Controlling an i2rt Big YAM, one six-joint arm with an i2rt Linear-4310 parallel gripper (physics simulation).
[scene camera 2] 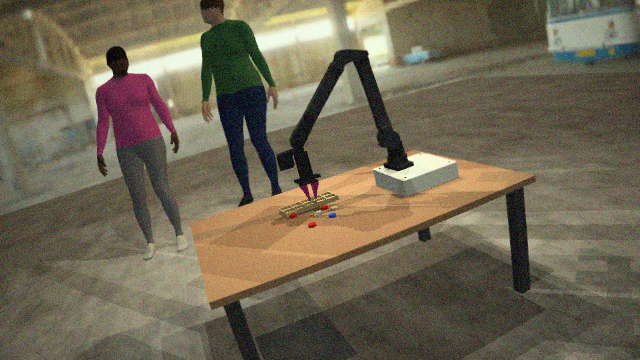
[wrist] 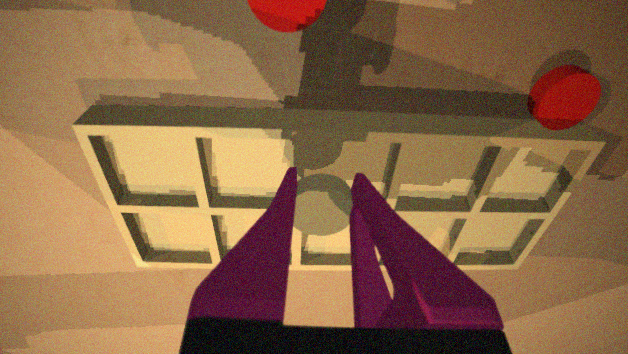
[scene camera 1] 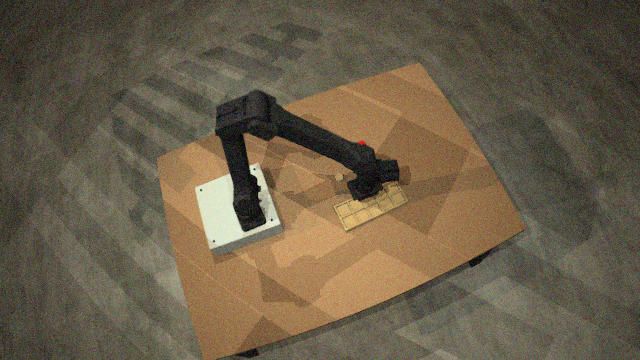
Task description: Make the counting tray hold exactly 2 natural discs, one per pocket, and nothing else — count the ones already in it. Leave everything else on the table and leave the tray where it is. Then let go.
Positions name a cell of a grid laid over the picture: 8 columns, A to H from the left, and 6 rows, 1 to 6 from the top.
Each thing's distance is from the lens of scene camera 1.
counting tray (scene camera 1: E4): 138 cm
